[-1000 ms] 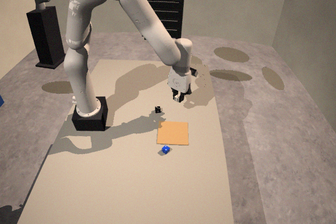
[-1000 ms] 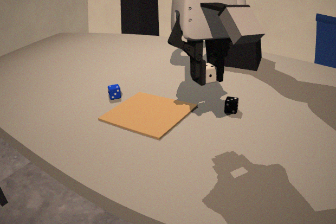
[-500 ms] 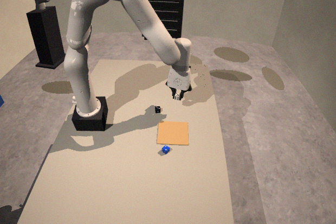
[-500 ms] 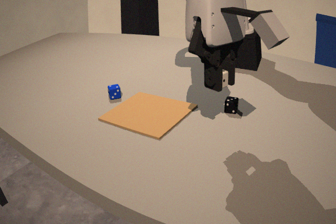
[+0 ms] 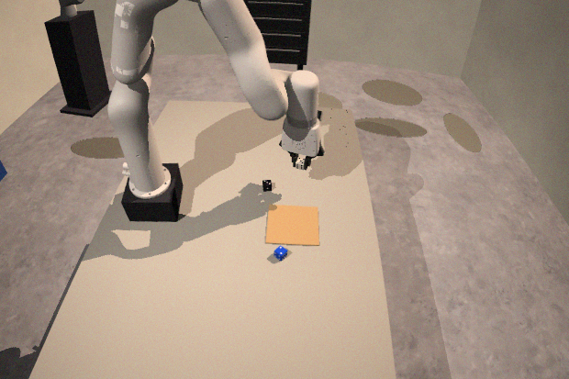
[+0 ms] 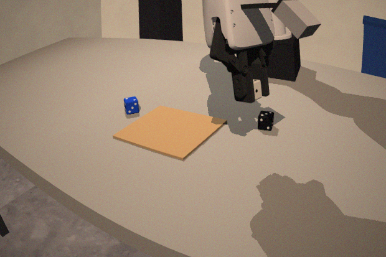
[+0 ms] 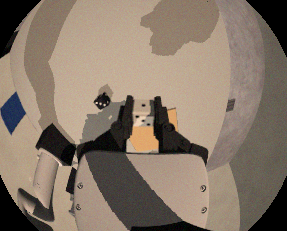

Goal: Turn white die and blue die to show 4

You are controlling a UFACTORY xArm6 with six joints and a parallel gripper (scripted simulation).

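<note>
My hand is 10 mm above the white die. Also, from my hand: blue die (260 mm to the right, 100 mm below); then orange mat (150 mm to the right, 110 mm below, 10 mm ahead); then black die (100 mm below, 90 mm behind, 20 mm to the right).
</note>
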